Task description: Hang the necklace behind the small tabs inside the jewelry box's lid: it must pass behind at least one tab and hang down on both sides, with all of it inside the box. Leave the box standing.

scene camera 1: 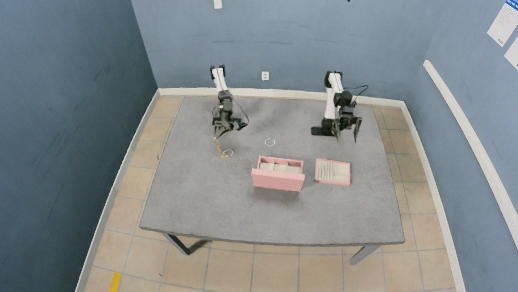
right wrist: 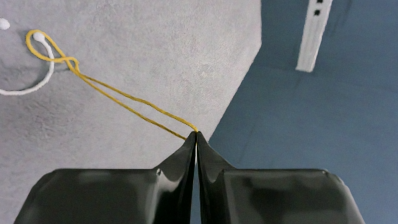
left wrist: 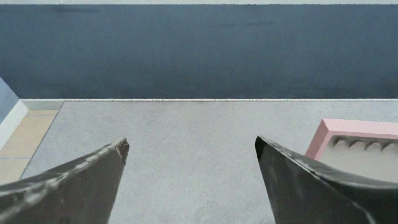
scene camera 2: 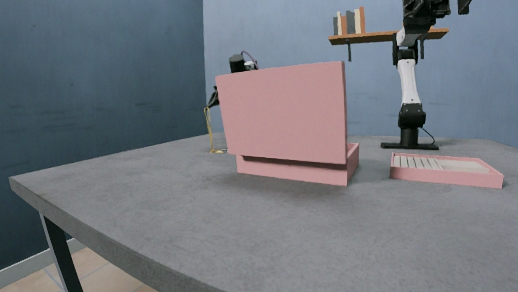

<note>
In view: the left gripper [left wrist: 192, 139], the right gripper [right wrist: 196, 134] and a pink jewelry box [scene camera 1: 280, 177].
The right wrist view misses the pink jewelry box: it is out of frame.
</note>
